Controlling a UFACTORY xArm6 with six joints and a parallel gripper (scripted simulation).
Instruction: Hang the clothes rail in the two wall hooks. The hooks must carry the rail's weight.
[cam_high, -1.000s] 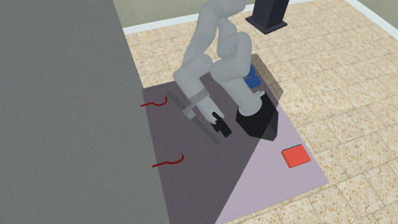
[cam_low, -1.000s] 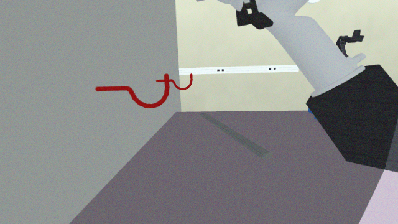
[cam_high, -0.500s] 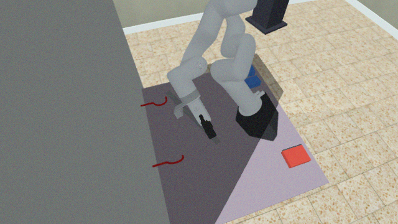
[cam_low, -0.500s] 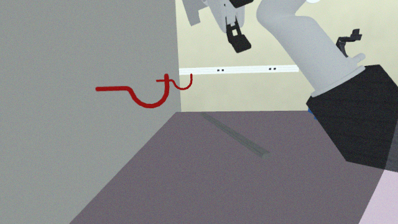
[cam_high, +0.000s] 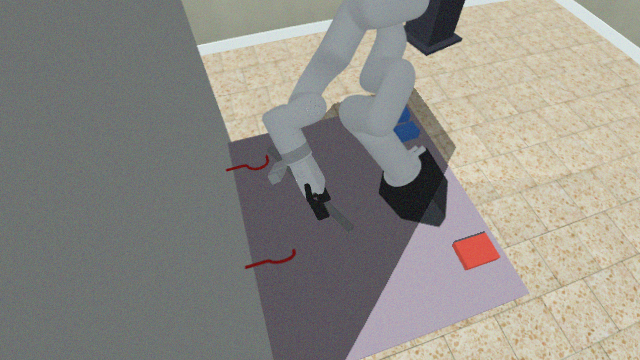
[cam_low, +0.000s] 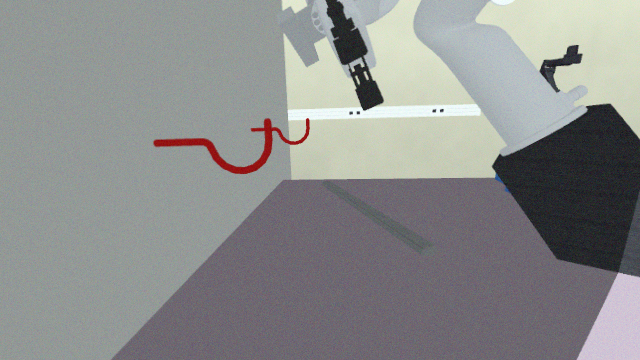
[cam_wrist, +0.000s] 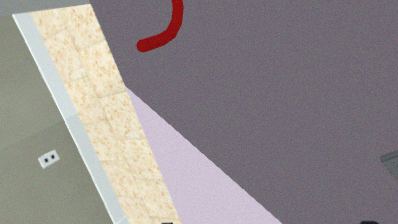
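My hand is 7 cm past the grey clothes rail, 22 cm to the left of it and 25 cm above it. Round my hand: red flat block: 40 cm behind, 30 cm to the left, 24 cm below; grey wall: 24 cm ahead, 15 cm to the right, 17 cm above.
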